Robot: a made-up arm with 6 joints. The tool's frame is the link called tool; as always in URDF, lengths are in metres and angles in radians.
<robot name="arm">
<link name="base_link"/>
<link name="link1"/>
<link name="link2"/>
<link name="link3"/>
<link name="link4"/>
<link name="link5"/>
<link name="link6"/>
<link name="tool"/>
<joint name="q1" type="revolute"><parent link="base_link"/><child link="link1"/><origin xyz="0.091 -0.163 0.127"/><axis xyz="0.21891 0.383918 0.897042"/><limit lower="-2.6" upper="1.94" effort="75" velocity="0.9"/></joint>
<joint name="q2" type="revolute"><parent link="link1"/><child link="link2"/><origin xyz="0.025 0.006 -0.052"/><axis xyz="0 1 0"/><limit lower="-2.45" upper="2.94" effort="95" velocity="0.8"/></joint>
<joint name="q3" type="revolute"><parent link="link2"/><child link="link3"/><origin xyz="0.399 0.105 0.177"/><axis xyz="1 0 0"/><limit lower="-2.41" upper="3.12" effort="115" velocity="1.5"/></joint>
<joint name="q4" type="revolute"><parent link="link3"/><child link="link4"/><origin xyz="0.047 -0.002 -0.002"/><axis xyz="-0.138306 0.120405 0.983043"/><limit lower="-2.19" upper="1.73" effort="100" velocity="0.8"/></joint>
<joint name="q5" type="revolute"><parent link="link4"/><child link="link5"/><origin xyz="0.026 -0.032 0.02"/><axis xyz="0 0 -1"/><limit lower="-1.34" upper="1.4" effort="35" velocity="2.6"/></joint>
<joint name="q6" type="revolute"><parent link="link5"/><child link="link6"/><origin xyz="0.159 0.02 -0.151"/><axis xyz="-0.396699 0.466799 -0.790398"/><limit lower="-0.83" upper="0.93" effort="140" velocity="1.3"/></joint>
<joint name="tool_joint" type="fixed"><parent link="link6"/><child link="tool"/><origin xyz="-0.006 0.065 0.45" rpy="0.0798 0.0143 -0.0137"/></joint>
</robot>
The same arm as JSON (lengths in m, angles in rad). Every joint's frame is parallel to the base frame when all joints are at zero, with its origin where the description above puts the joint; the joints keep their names.
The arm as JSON. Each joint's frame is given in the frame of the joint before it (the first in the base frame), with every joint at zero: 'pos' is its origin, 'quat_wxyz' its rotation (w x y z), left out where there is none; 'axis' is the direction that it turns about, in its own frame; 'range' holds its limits. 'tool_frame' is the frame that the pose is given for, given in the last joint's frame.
{
  "length_unit": "m",
  "angle_unit": "rad",
  "joints": [
    {
      "joint": "q1",
      "pos": [
        0.091,
        -0.163,
        0.127
      ],
      "axis": [
        0.21891,
        0.383918,
        0.897042
      ],
      "range": [
        -2.6,
        1.94
      ]
    },
    {
      "joint": "q2",
      "pos": [
        0.025,
        0.006,
        -0.052
      ],
      "axis": "+y",
      "range": [
        -2.45,
        2.94
      ]
    },
    {
      "joint": "q3",
      "pos": [
        0.399,
        0.105,
        0.177
      ],
      "axis": "+x",
      "range": [
        -2.41,
        3.12
      ]
    },
    {
      "joint": "q4",
      "pos": [
        0.047,
        -0.002,
        -0.002
      ],
      "axis": [
        -0.138306,
        0.120405,
        0.983043
      ],
      "range": [
        -2.19,
        1.73
      ]
    },
    {
      "joint": "q5",
      "pos": [
        0.026,
        -0.032,
        0.02
      ],
      "axis": "-z",
      "range": [
        -1.34,
        1.4
      ]
    },
    {
      "joint": "q6",
      "pos": [
        0.159,
        0.02,
        -0.151
      ],
      "axis": [
        -0.396699,
        0.466799,
        -0.790398
      ],
      "range": [
        -0.83,
        0.93
      ]
    }
  ],
  "tool_frame": {
    "pos": [
      -0.006,
      0.065,
      0.45
    ],
    "quat_wxyz": [
      0.999153,
      0.039936,
      0.006871,
      -0.00713
    ]
  }
}

